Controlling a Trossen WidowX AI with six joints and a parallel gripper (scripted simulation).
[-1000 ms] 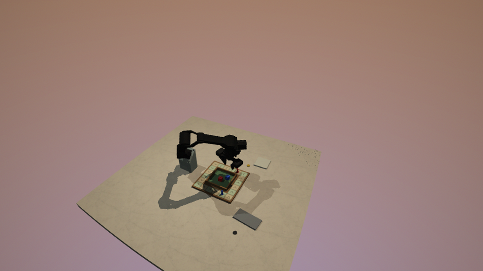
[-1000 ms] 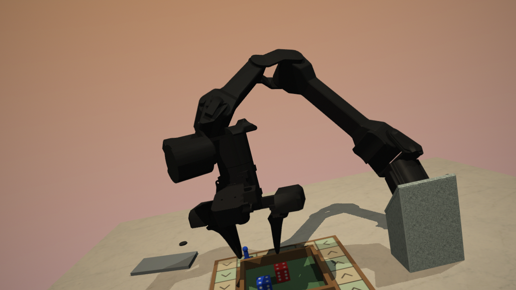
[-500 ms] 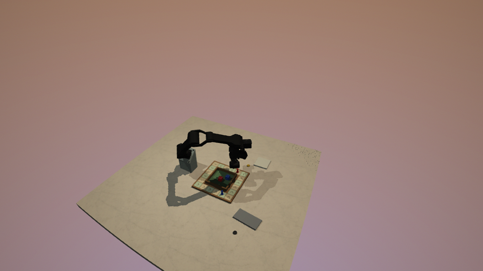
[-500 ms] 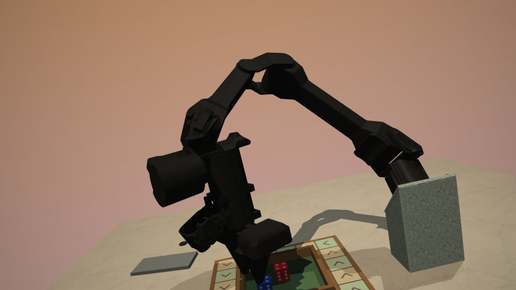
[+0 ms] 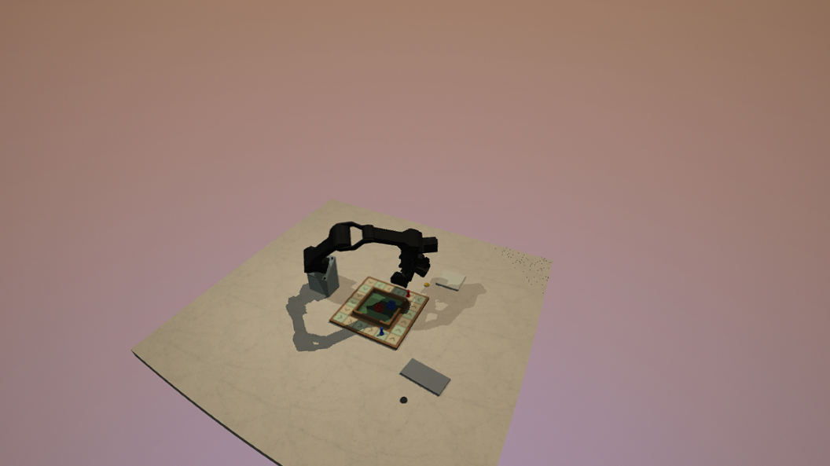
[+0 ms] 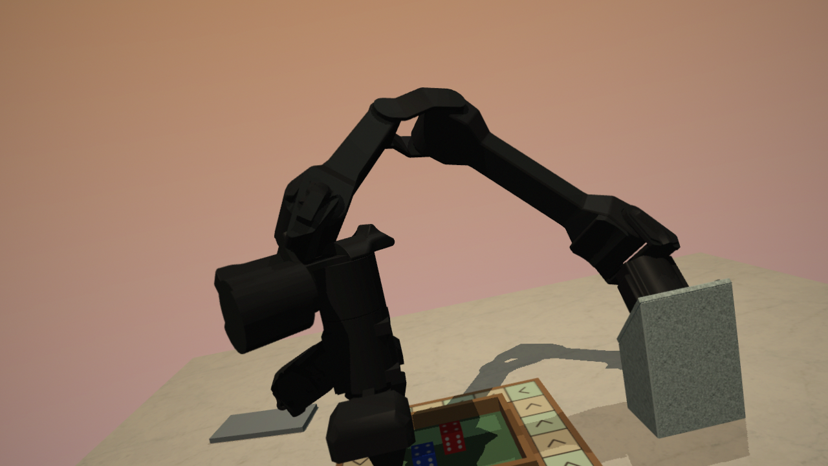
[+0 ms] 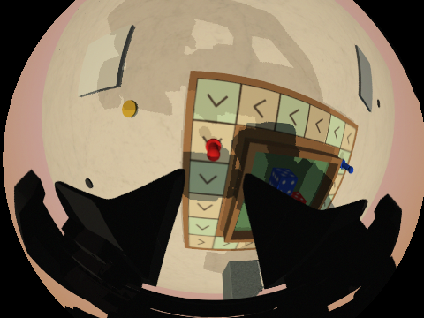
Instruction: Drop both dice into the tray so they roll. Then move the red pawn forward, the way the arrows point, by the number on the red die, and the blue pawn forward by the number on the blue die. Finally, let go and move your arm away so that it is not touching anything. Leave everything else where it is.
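My gripper tip is now 50 mm above the red pawn. Also, from my gripper tip: small yellow disc: 50 mm ahead, 110 mm to the left, 70 mm below; green tray: 70 mm behind, 100 mm to the right, 70 mm below; blue pawn: 20 mm behind, 220 mm to the right, 50 mm below.
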